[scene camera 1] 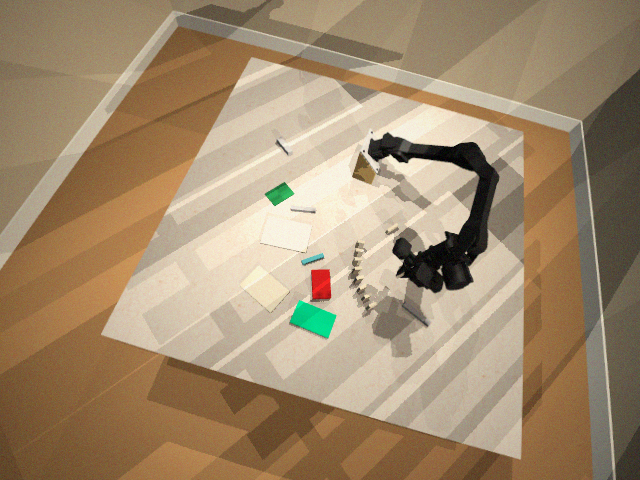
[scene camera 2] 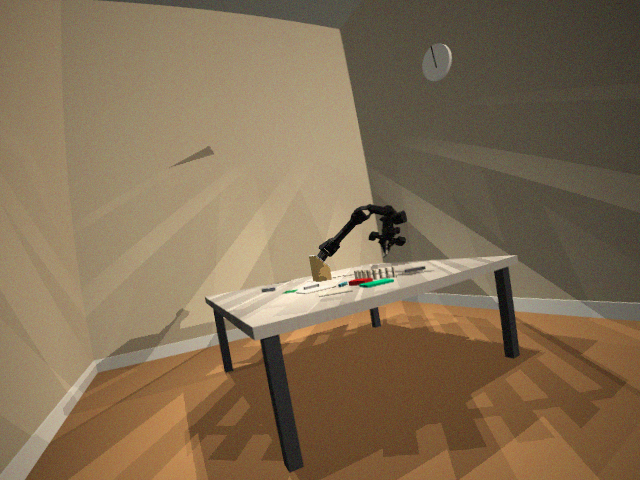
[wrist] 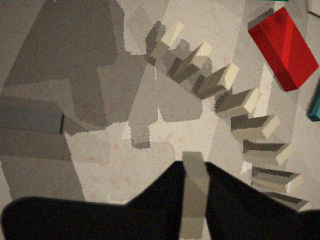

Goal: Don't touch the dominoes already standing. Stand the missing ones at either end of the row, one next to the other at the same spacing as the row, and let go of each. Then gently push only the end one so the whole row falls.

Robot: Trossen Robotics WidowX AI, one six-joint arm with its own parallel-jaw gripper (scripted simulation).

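Observation:
My gripper (scene camera 1: pixel 398 275), (wrist: pixel 191 169): carrying a cream domino. Bright green card (scene camera 1: pixel 309 317). Cream domino (wrist: pixel 275 154). Another cream domino (wrist: pixel 259 127). Cream domino (wrist: pixel 242 103). A further cream domino (wrist: pixel 220 81).

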